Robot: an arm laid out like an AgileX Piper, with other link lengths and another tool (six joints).
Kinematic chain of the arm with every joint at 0, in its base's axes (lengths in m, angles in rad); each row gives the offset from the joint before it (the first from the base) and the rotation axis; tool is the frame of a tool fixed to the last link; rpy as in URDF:
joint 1: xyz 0 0 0.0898 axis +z
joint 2: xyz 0 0 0 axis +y
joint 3: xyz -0.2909 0 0.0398 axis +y
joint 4: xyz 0.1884 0 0.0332 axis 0.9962 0 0.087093
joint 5: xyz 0 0 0 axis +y
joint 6: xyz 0.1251 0 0.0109 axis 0.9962 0 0.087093
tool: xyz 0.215 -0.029 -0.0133 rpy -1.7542 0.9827 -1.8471
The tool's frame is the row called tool.
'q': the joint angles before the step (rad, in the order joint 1, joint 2, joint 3, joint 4, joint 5, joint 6). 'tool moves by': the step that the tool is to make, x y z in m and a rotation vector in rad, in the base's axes. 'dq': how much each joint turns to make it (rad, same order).
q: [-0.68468, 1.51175, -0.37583, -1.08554, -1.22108, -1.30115]
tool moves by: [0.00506, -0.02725, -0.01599, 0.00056, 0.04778, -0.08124]
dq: [0.00000, -0.00002, 0.00000, 0.05558, 0.07613, 0.00002]
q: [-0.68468, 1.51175, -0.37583, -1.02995, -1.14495, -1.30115]
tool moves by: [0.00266, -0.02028, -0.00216, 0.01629, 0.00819, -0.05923]
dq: [0.00001, 0.00180, -0.00203, 0.05421, 0.02855, 0.00199]
